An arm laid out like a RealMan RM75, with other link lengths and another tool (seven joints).
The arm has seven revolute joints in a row. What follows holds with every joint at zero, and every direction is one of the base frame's. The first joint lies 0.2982 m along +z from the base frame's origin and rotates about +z. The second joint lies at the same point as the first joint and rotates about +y. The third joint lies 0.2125 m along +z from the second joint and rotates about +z. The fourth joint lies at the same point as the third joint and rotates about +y. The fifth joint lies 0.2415 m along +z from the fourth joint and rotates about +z. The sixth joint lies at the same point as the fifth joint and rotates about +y. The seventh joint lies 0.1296 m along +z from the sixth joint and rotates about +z. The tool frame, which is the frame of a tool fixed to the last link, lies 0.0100 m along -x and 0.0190 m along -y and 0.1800 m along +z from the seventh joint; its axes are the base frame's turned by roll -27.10, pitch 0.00 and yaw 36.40 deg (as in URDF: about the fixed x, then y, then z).
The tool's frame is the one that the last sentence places.
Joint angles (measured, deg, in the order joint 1, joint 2, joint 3, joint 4, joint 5, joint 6, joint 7), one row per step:
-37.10 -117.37 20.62 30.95 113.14 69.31 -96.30
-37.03 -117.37 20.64 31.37 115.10 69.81 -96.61
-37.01 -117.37 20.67 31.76 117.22 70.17 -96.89
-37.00 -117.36 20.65 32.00 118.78 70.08 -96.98
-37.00 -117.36 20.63 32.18 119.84 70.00 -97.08
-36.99 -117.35 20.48 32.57 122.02 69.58 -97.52
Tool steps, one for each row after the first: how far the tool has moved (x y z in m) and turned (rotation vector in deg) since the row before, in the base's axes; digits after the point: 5 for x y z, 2 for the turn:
-0.00353 -0.00493 -0.00531 -1.38 1.28 -0.18
-0.00443 -0.00496 -0.00563 -1.44 1.47 -0.10
-0.00505 -0.00280 -0.00334 -0.83 1.28 0.14
-0.00350 -0.00182 -0.00208 -0.55 0.86 0.13
-0.00874 -0.00299 -0.00295 -0.92 1.69 0.66

